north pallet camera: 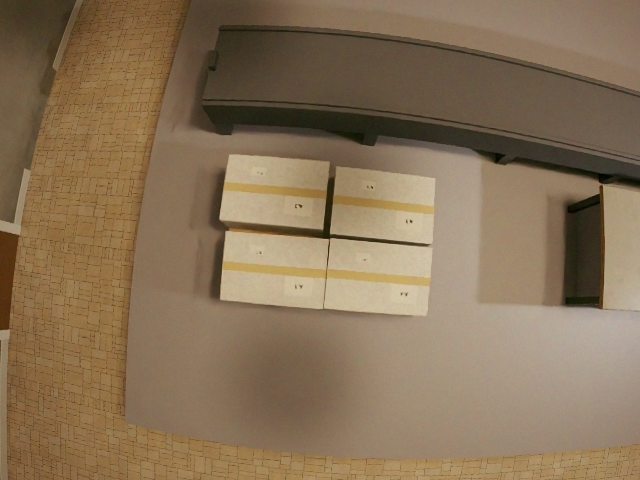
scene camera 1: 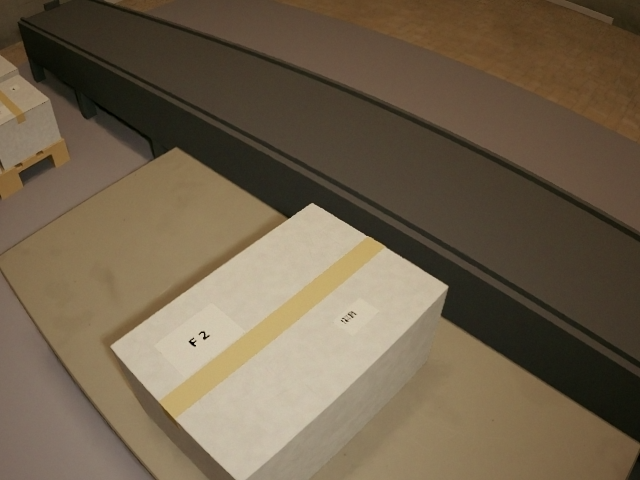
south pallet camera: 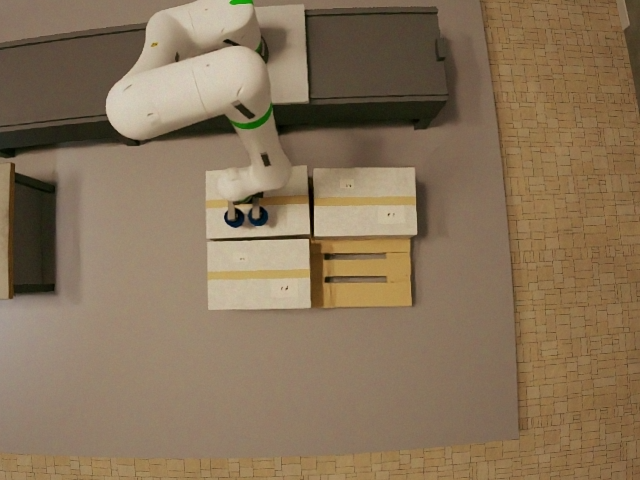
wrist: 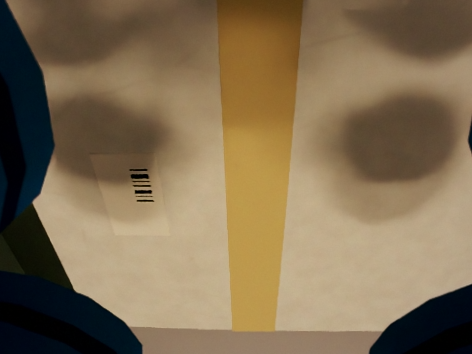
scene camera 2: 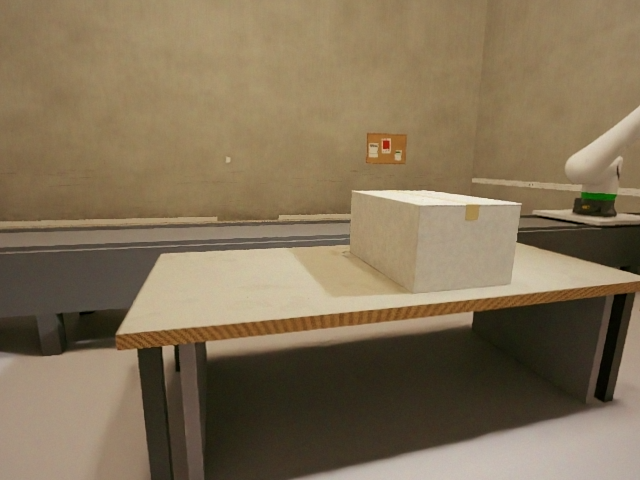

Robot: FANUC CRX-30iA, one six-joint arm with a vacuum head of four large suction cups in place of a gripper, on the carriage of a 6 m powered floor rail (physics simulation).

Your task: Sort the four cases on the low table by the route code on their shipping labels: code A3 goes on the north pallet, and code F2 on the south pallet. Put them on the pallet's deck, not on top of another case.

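Places are measured from the arm's base along level axes (x ahead, y left, z up), in metres.
Pixels of known places: hand, its tool point: [wrist: 255, 255]; arm's base, origin of its link: [scene camera 2: 595, 214].
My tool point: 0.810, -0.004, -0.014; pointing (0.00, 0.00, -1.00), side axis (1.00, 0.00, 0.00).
Observation:
For each thing: its top centre in the pictures, then the offset to it from my tool point, as dx, dy, dz. "*": a spot on its surface instead. Level surfaces: height alone.
- low table, height of its surface: dz -0.026
- upper-left case, centre of its top: [wrist: 258, 65] [south pallet camera: 256, 201] +0.004, +0.041, -0.115
- case's top, a spot on its surface: [wrist: 175, 280] * -0.075, -0.159, -0.116
- upper-right case, centre of its top: [south pallet camera: 365, 201] +0.028, +0.640, -0.141
- lower-left case, centre of its top: [south pallet camera: 258, 274] +0.404, +0.026, -0.164
A white taped case [scene camera 1: 289, 382] [scene camera 2: 465, 248] labelled F2 stands on the low table [scene camera 1: 129, 248] [scene camera 2: 222, 289]. In the south pallet view, my vacuum head [south pallet camera: 246, 217] is open, with its blue cups above the upper-left case [south pallet camera: 286, 222]. The wrist view shows that case's top [wrist: 175, 280] apart from the cups, with cup shadows on it. An upper-right case [south pallet camera: 330, 222] and a lower-left case [south pallet camera: 258, 297] also stand on the south pallet [south pallet camera: 361, 297]; its lower-right deck is bare. Four cases [north pallet camera: 279, 175] [north pallet camera: 382, 188] [north pallet camera: 258, 299] [north pallet camera: 361, 304] fill the north pallet; their small codes are hard to read.
The dark floor rail [scene camera 1: 310, 129] [scene camera 2: 77, 284] [north pallet camera: 361, 77] [south pallet camera: 372, 56] runs behind the table and both pallets. My white arm [scene camera 2: 599, 165] [south pallet camera: 180, 93] reaches from its carriage plate [south pallet camera: 289, 77] over the south pallet. Part of the north pallet [scene camera 1: 43, 157] shows at the left of scene camera 1.

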